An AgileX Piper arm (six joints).
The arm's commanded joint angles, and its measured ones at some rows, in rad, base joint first. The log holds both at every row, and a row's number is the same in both.
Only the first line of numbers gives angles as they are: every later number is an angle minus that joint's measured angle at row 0.
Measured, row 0:
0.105, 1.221, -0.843, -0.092, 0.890, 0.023
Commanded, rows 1 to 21:
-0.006, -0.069, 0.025, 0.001, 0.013, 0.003
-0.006, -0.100, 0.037, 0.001, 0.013, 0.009
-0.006, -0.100, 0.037, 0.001, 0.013, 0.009
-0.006, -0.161, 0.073, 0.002, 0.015, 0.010
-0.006, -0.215, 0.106, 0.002, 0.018, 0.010
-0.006, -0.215, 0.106, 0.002, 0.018, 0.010
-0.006, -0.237, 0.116, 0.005, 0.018, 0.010
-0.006, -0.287, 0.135, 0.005, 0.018, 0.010
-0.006, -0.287, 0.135, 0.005, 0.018, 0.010
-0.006, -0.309, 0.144, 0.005, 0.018, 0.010
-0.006, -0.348, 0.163, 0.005, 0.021, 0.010
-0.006, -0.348, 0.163, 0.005, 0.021, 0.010
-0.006, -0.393, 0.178, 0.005, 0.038, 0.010
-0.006, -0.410, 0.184, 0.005, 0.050, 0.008
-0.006, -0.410, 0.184, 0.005, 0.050, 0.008
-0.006, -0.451, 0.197, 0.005, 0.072, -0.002
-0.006, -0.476, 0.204, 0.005, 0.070, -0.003
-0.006, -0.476, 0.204, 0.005, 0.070, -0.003
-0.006, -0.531, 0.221, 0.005, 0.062, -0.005
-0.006, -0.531, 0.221, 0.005, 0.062, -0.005
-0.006, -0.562, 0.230, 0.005, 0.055, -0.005
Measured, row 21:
0.000, -0.521, 0.216, 0.002, 0.057, 0.003
